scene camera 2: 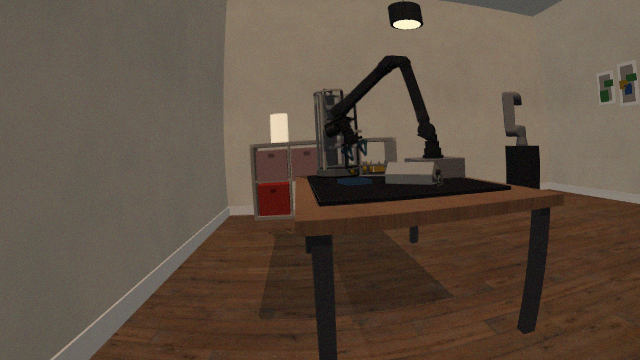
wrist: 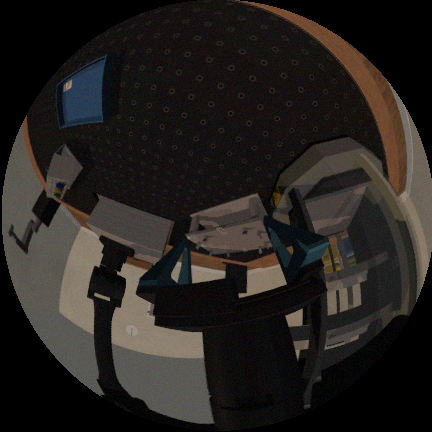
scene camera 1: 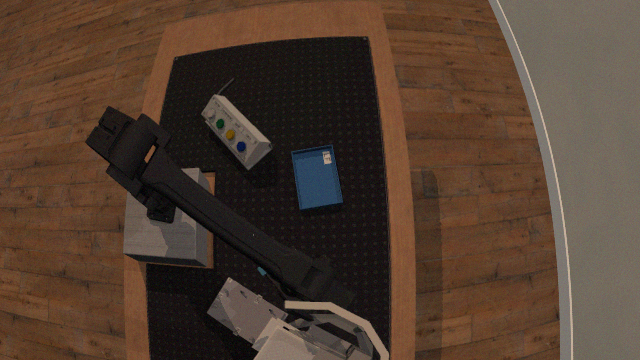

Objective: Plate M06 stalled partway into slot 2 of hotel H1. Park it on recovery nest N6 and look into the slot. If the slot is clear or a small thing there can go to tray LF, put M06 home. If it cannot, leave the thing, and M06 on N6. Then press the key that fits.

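Places are measured from the arm's base along level axes (x down, y left, z ahead), in metres.
Where they show: gripper, between the fingertips: (scene camera 2: 359,158) (wrist: 224,229) (scene camera 1: 282,288); arm's base, origin of its link: (scene camera 2: 433,158) (wrist: 117,244) (scene camera 1: 164,200).
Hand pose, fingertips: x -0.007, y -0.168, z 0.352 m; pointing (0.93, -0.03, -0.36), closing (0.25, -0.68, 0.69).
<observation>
Things, the pixels of their top centre, and the offset from my fingertips. Level surfaces: height alone.
- probably nest N6, centre of its top: (wrist: 230,249) (scene camera 1: 242,313) (scene camera 2: 376,160) dx +0.019, dy -0.081, dz -0.090 m
- Blue tray LF, centre of its top: (scene camera 1: 316,176) (scene camera 2: 354,179) dx +0.078, dy +0.304, dz +0.031 m
- key box, centre of its top: (scene camera 1: 230,120) (wrist: 49,192) (scene camera 2: 412,161) dx +0.011, dy +0.410, dz -0.208 m
- black perforated mat, height of its surface: dx +0.095 m
- wooden table, height of its surface: dx +0.108 m
My gripper (scene camera 2: 357,149) (wrist: 224,229) is open and empty, raised beside hotel H1. In scene camera 1 the arm hides most of it. The hotel (scene camera 1: 285,345) (scene camera 2: 320,132) is a tall framed tower; the wrist view shows its shelves and some yellow and blue items inside. Plate M06 and slot 2 cannot be told apart there. A grey platform with small posts, probably nest N6 (scene camera 1: 245,310) (wrist: 220,239), stands beside the hotel with no plate visible on it. Blue tray LF (scene camera 1: 317,182) (scene camera 2: 354,181) (wrist: 84,97) looks empty. The key box (scene camera 1: 250,135) (scene camera 2: 410,173) (wrist: 65,166) carries white, green, yellow and blue keys.
The arm's grey base block (scene camera 1: 165,240) (scene camera 2: 452,166) (wrist: 130,225) stands at the table's edge. A black perforated mat (scene camera 1: 300,90) (wrist: 200,75) covers much of the wooden table (scene camera 1: 400,225). The hotel's pale curved frame (scene camera 1: 345,308) rises near the arm.
</observation>
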